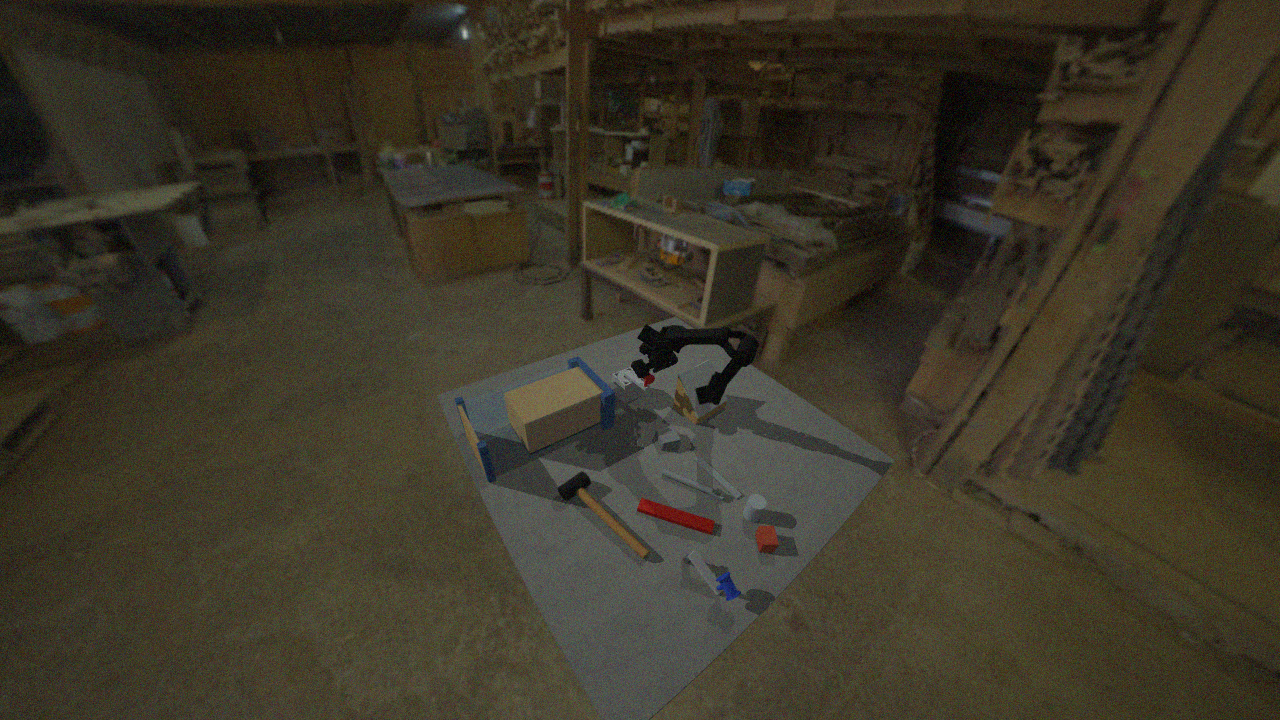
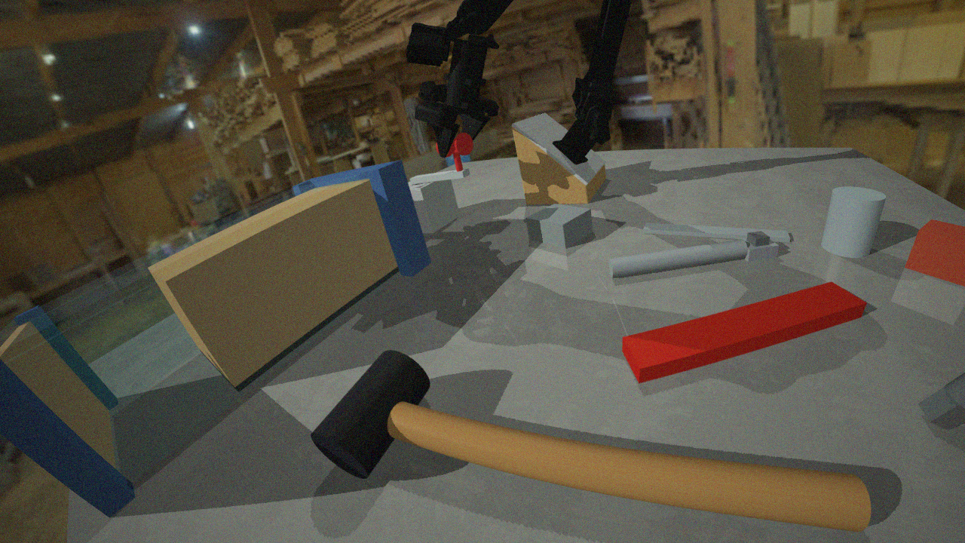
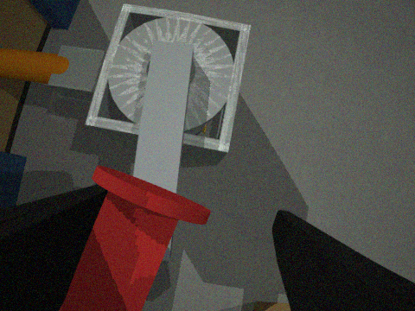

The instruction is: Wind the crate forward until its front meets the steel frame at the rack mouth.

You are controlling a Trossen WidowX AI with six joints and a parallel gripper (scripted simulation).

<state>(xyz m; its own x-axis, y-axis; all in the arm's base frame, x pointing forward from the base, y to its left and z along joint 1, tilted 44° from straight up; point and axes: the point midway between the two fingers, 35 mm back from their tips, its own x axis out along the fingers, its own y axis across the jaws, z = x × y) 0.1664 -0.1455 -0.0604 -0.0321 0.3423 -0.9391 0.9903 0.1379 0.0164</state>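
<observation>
Now: gripper tip 30 mm short of the winch handle with red knob, 30 mm above it and 10 mm to the left of it. Round my gripper tip: grey block 230 mm to the left, 110 mm below, 50 mm ahead; then winch 100 mm below, 80 mm to the right, 20 mm ahead; then flat grey strip 440 mm to the left, 130 mm below.
</observation>
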